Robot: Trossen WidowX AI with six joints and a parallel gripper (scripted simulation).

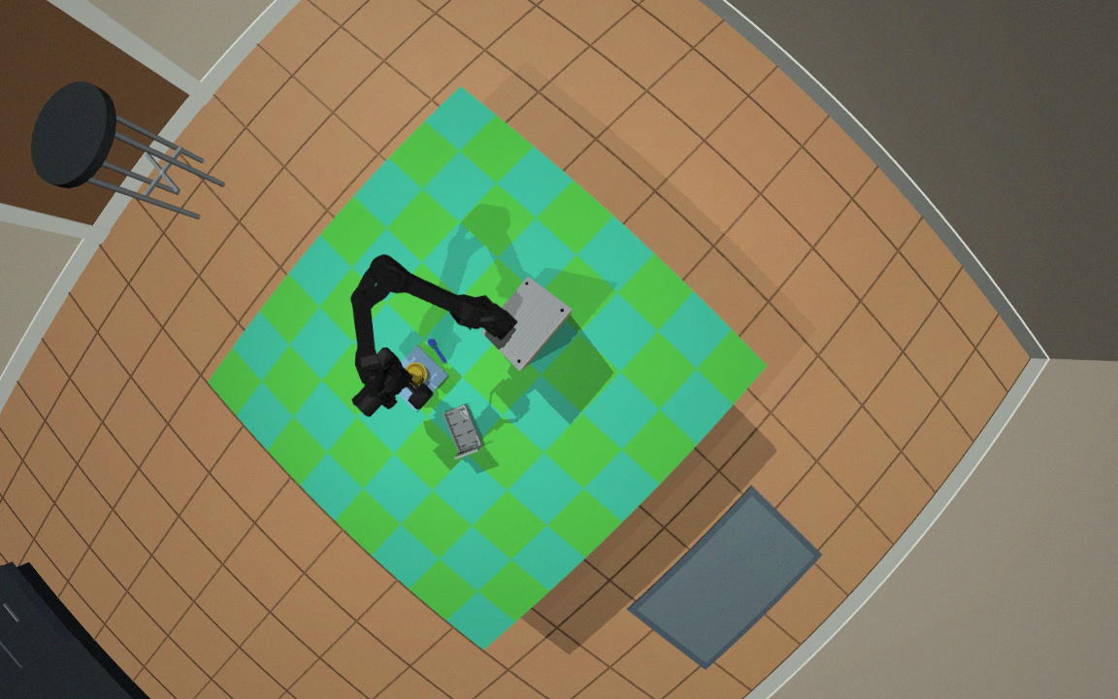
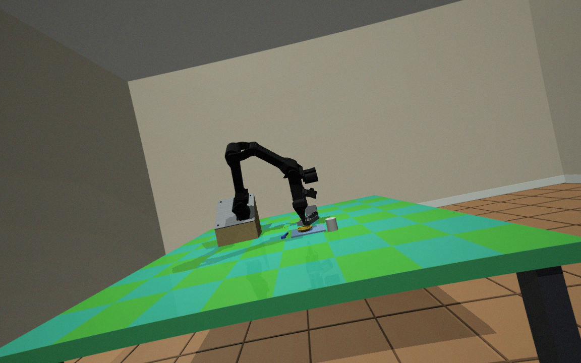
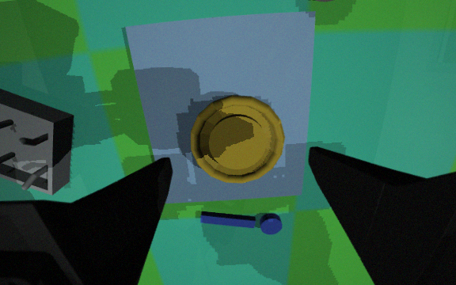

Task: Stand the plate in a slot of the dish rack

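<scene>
The yellow plate lies 40 mm below my gripper tip. From my gripper tip the other things lie so: white cup: 110 mm ahead, 70 mm to the right, 30 mm below; then pale blue mat: 10 mm ahead, 10 mm to the left, 50 mm below; then blue spoon: 100 mm behind, 10 mm to the right, 50 mm below.
</scene>
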